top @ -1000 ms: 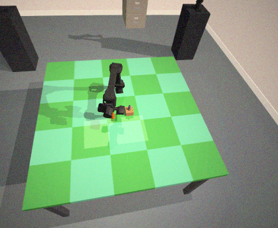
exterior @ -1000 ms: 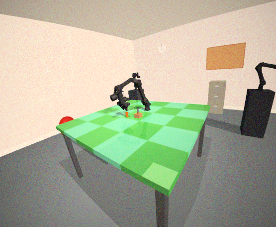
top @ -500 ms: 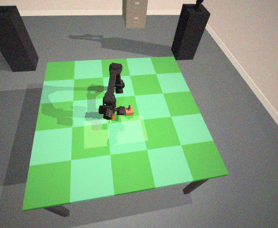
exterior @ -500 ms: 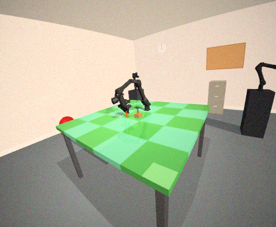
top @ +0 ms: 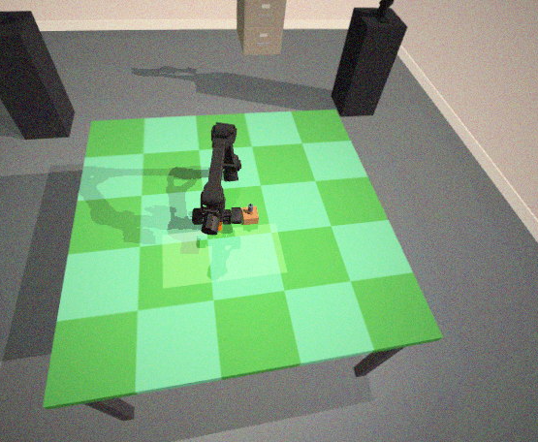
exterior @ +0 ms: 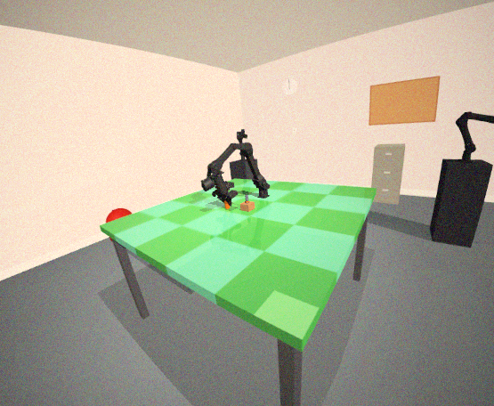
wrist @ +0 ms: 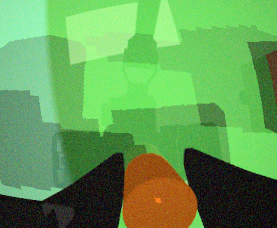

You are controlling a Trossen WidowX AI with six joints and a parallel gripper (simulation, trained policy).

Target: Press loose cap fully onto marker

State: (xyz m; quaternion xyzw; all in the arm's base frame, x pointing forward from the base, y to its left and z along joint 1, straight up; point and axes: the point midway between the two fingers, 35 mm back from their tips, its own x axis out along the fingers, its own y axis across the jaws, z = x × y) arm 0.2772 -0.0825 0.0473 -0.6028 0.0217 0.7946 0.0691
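The brown holder block is 2 cm behind my gripper tip, 13 cm to the left of it and 1 cm above it. The rest, counted from my gripper tip: orange cap 1 cm ahead, 1 cm above.
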